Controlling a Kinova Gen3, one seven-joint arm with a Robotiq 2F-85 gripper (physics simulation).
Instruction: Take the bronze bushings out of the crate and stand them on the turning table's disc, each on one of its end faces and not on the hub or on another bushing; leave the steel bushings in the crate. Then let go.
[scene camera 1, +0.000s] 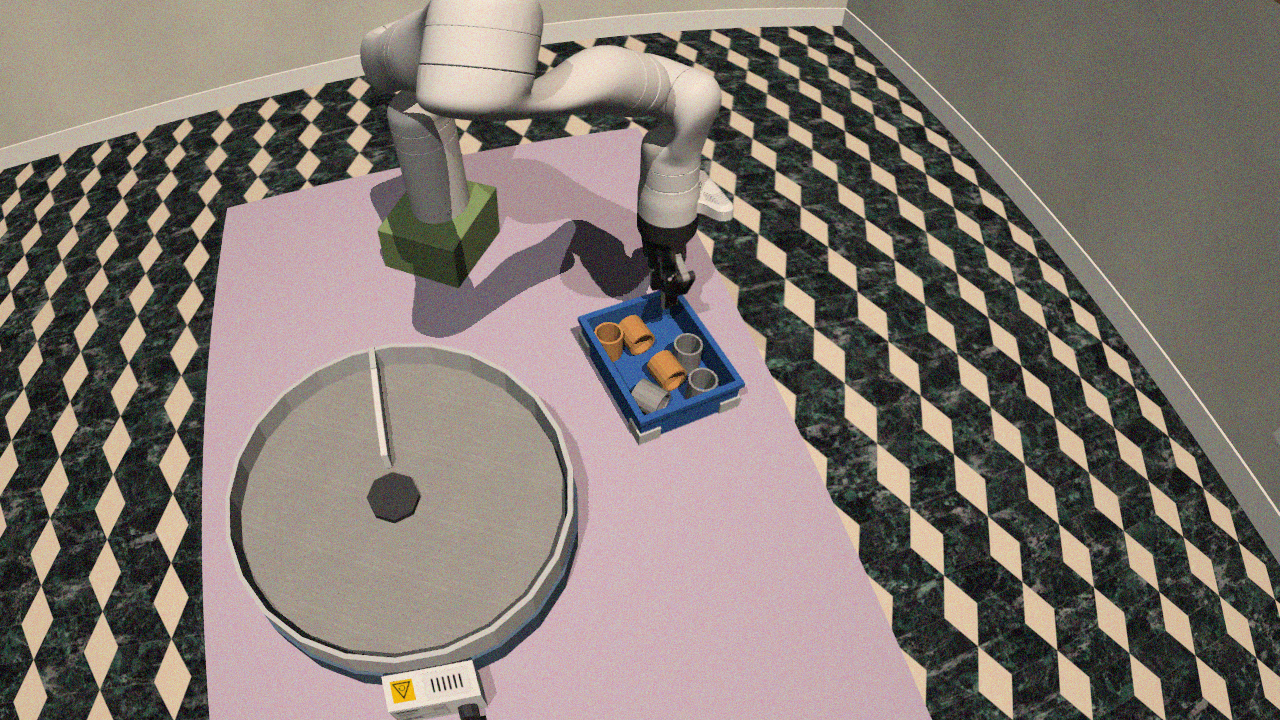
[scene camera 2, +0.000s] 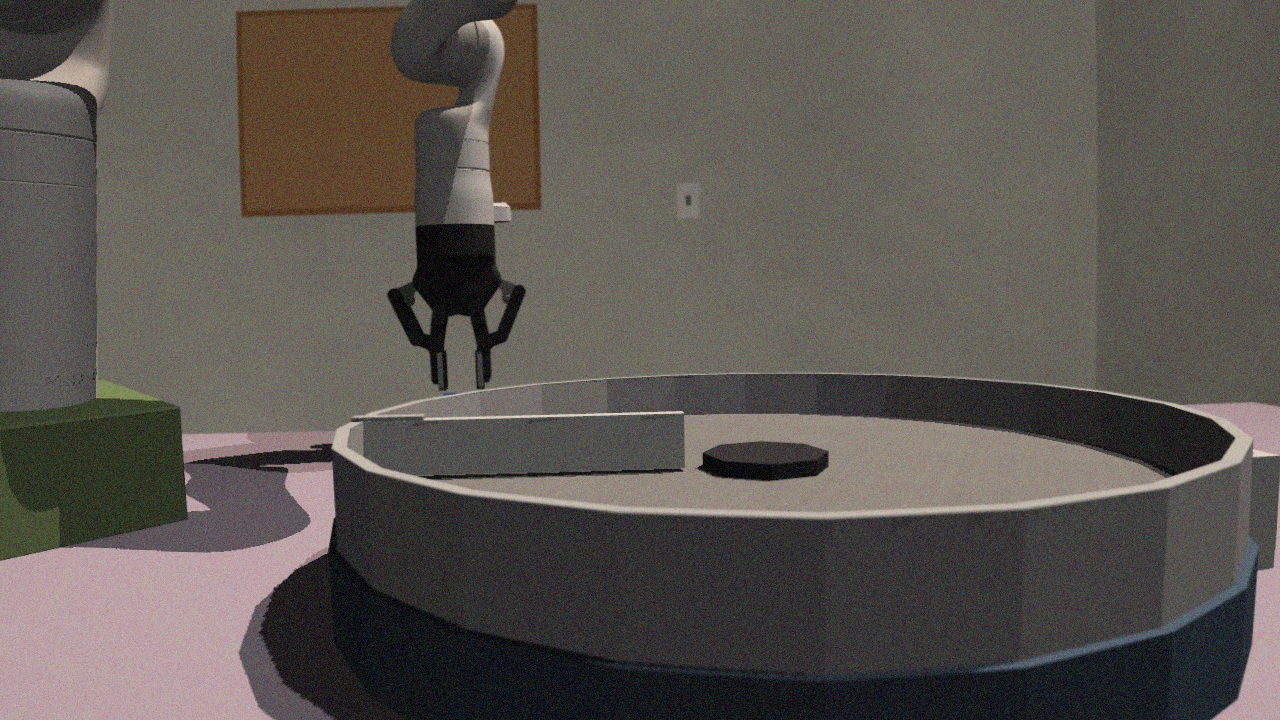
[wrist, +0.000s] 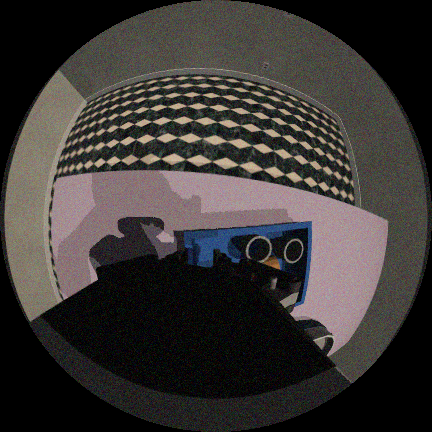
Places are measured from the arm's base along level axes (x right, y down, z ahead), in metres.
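Pixels of known places: gripper, fingertip midpoint: (scene camera 1: 663, 297) (scene camera 2: 462, 388) (wrist: 200, 255); arm's base, origin of the base link: (scene camera 1: 440, 201) (scene camera 2: 22, 397).
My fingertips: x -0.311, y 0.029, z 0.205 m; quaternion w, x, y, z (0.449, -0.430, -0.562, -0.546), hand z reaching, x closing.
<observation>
For each thing: its top centre in the pictures, then the offset to it from my fingertips. "spot": a spot on its surface instead.
- blue crate, middle of its top: (scene camera 1: 659, 349) (wrist: 258, 279) dy +0.007, dx +0.018, dz +0.085 m
- turning table's disc, middle of its top: (scene camera 2: 765, 451) (scene camera 1: 392, 495) dy -0.004, dx +0.357, dz +0.281 m
- thin upright divider, surface spot: (scene camera 2: 554, 443) (scene camera 1: 377, 417) spot: dy -0.013, dx +0.379, dz +0.175 m
- white box, surface spot: (scene camera 1: 434, 687) spot: dy -0.001, dx +0.314, dz +0.513 m
My gripper (scene camera 1: 671, 304) (scene camera 2: 461, 385) (wrist: 200, 255) points down, partly open and empty, over the crate's end nearest the robot. The blue crate (scene camera 1: 684, 414) (wrist: 309, 260) holds three bronze bushings: one (scene camera 1: 609, 345) upright in the corner, one (scene camera 1: 634, 332) lying beside it, and one (scene camera 1: 664, 368) lying near the middle. Two steel bushings (scene camera 1: 688, 360) (scene camera 1: 702, 392) stand upright, and a third (scene camera 1: 649, 394) lies on its side. The turning table's disc (scene camera 1: 483, 555) (scene camera 2: 895, 456) carries no bushing. Its dark hub (scene camera 1: 393, 497) (scene camera 2: 765, 459) is at the centre. The gripper body hides part of the crate in the wrist view.
A raised wall (scene camera 1: 572, 501) (scene camera 2: 716, 573) rings the disc. A thin upright divider (scene camera 1: 379, 411) (scene camera 2: 554, 443) runs from the ring toward the hub. A white box (scene camera 1: 434, 687) with a warning label sits at the ring's front. The green robot base (scene camera 1: 438, 237) stands behind.
</observation>
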